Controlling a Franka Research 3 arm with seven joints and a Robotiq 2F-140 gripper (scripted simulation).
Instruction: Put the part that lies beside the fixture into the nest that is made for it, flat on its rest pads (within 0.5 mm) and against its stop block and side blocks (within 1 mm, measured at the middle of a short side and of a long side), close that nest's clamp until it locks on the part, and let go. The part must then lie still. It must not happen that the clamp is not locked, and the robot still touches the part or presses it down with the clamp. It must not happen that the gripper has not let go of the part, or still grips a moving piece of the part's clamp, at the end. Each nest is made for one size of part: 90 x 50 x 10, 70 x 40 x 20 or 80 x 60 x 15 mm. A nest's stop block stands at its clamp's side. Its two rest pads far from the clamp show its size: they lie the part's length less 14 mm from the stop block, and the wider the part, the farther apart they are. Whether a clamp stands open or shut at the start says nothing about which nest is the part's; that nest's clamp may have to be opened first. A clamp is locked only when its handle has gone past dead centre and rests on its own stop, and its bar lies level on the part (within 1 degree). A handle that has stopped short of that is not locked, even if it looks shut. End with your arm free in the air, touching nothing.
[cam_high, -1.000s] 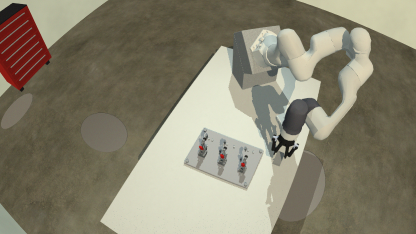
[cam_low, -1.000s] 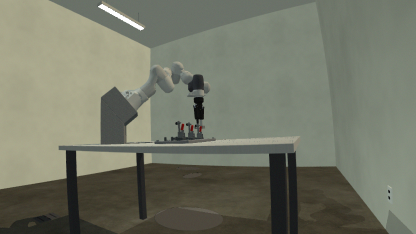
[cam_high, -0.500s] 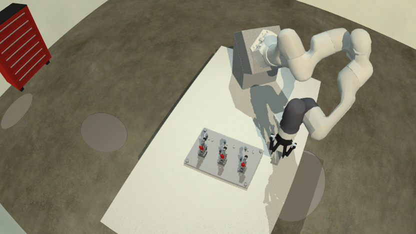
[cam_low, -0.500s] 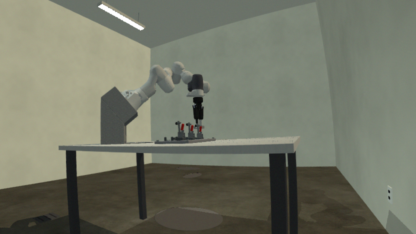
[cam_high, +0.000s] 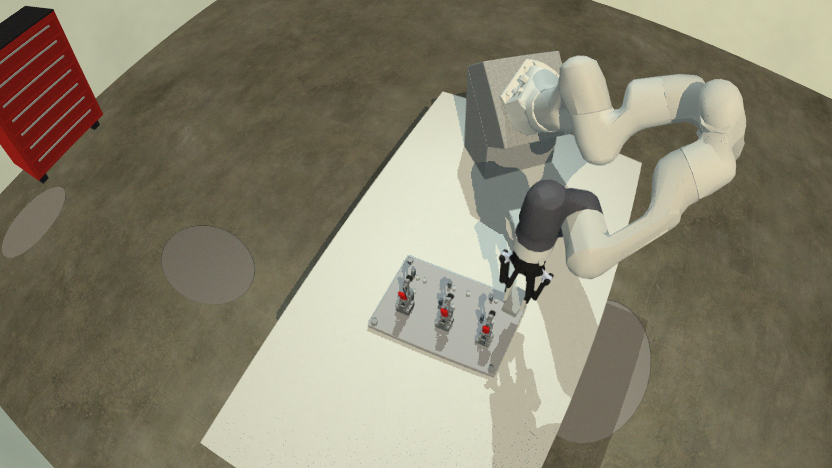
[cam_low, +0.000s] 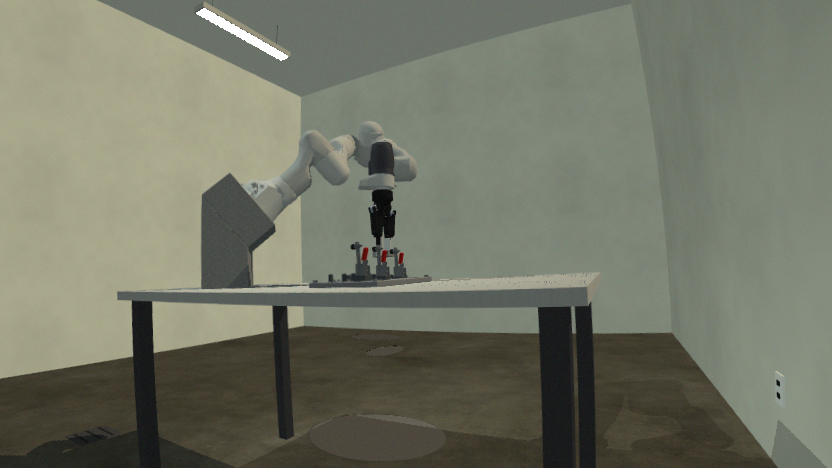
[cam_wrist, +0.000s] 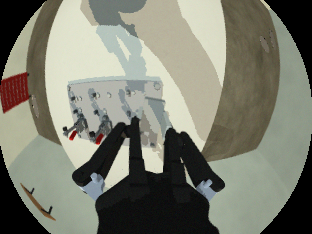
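Right now my hand is 140 mm to the left of the plate, 120 mm above it and 70 mm short of it. From my hand the other things lie so: pale grey part 30 mm below.
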